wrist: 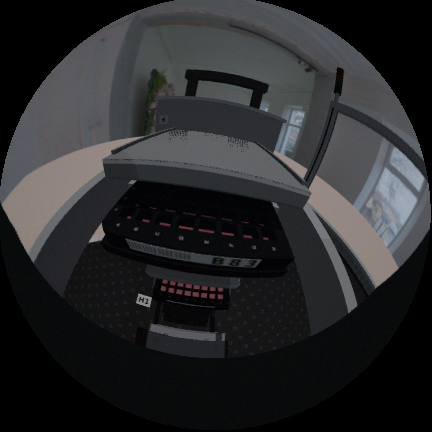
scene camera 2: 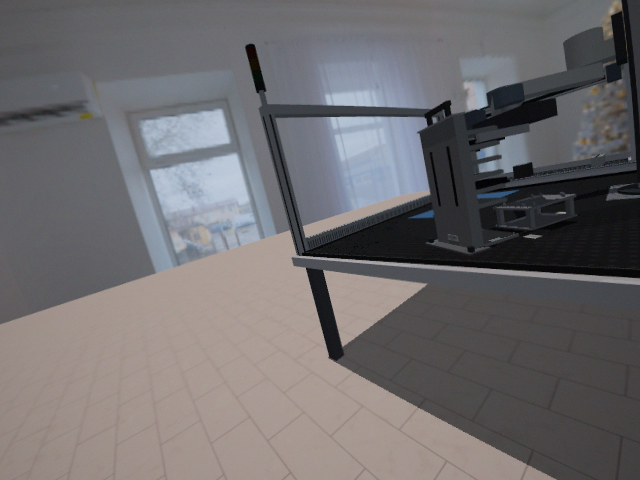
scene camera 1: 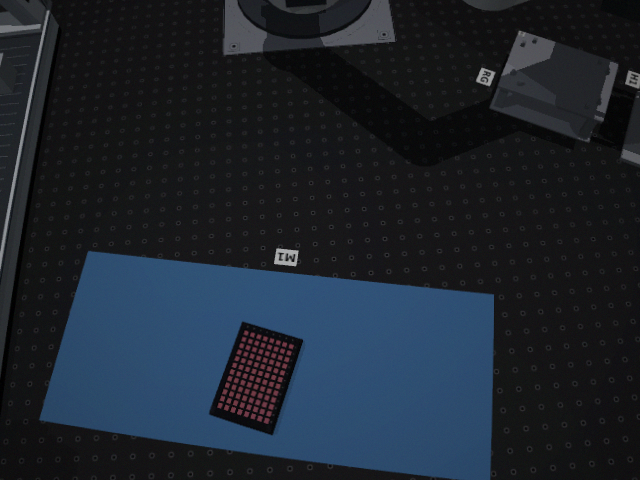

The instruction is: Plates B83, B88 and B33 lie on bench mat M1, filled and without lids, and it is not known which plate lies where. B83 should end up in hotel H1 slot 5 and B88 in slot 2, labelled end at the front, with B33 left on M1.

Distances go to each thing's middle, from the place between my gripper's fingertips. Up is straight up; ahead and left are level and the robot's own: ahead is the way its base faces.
Scene:
The plate B83 [wrist: 183, 228] is 2 cm to the right of my hand, 1 cm below it and 1 cm behind it.

